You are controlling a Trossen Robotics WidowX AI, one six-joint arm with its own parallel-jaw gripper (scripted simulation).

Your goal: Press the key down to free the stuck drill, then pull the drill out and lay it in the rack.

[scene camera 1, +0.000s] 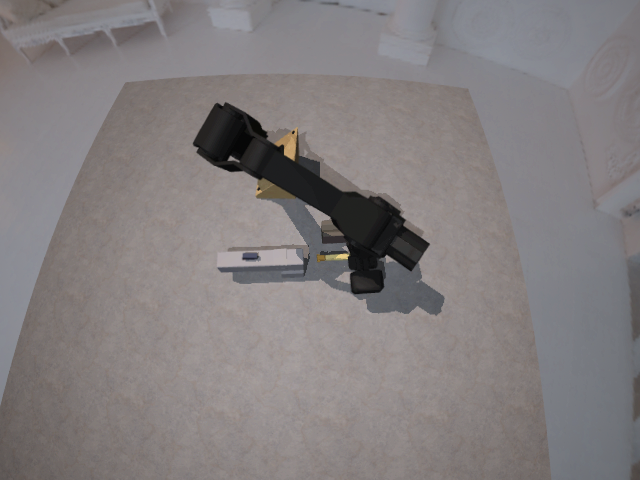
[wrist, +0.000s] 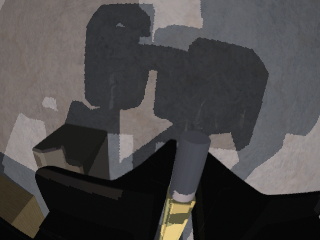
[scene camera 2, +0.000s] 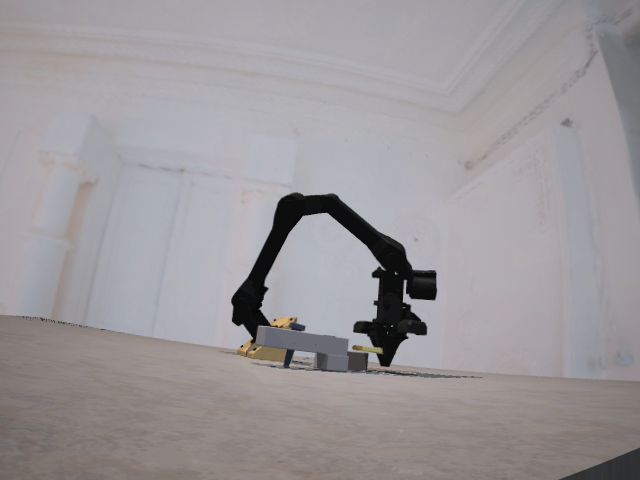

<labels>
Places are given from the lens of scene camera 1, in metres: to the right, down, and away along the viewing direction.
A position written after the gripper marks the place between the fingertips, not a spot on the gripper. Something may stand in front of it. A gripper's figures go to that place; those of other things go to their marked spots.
gripper (scene camera 1: pixel 356 261): 0.08, 0.05, 0.69
grey block (scene camera 1: pixel 290 262): -0.06, 0.05, 0.63
</labels>
